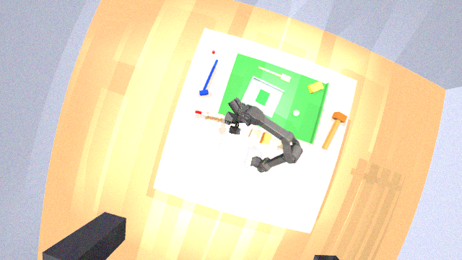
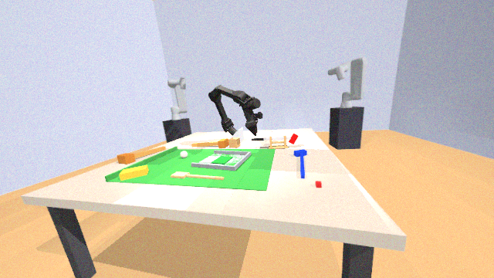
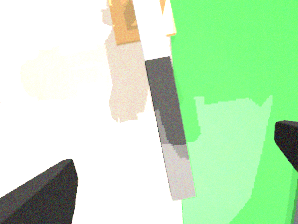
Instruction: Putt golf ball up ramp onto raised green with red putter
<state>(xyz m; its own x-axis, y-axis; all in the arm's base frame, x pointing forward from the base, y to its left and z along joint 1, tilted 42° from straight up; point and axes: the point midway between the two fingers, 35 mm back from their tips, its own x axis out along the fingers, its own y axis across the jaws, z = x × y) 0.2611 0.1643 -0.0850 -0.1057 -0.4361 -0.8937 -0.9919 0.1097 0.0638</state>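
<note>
Now: the small wooden rack 140 mm to the left of my gripper tip and 60 mm below it. The rest, counted from my gripper tip: blue putter (270 mm ahead, 220 mm to the left, 80 mm below); small red cube (480 mm ahead, 230 mm to the left, 90 mm below); white golf ball (440 mm to the right, 130 mm ahead, 70 mm below).
</note>
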